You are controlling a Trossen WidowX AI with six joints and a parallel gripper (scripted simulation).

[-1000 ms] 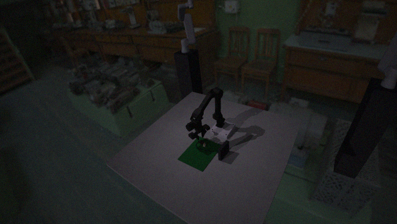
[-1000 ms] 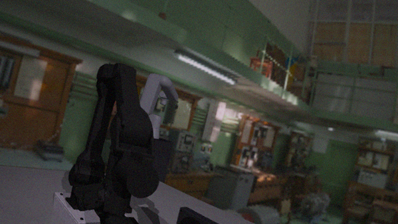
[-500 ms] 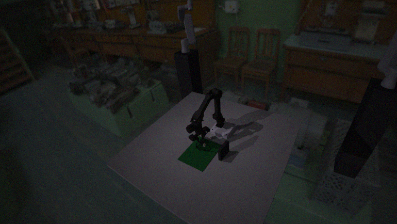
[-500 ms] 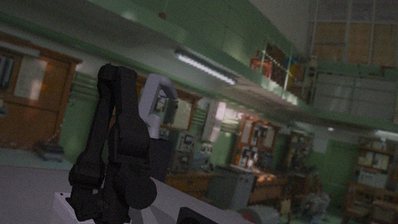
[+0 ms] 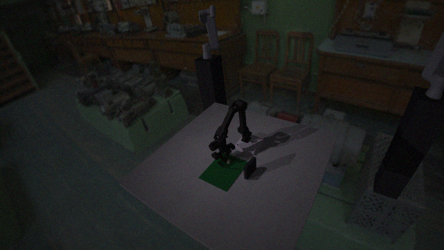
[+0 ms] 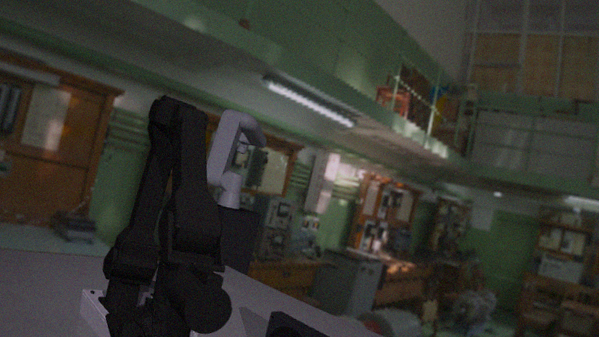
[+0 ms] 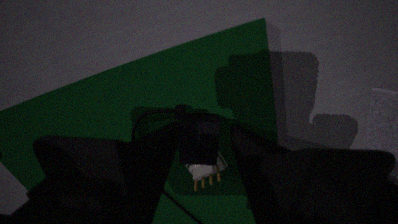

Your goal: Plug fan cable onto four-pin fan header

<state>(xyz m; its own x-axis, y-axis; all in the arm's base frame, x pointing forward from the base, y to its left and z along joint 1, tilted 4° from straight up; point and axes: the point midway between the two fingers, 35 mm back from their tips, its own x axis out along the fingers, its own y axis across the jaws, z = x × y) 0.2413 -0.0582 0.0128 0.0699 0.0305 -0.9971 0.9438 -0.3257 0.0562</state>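
My gripper tip is 23 cm to the right of the black fan, 5 cm below it and 3 cm short of it. The rest, counted from my gripper tip: green board (9 cm ahead, 5 cm to the left, 2 cm below); then dark plug (1 cm to the left, 1 cm ahead).
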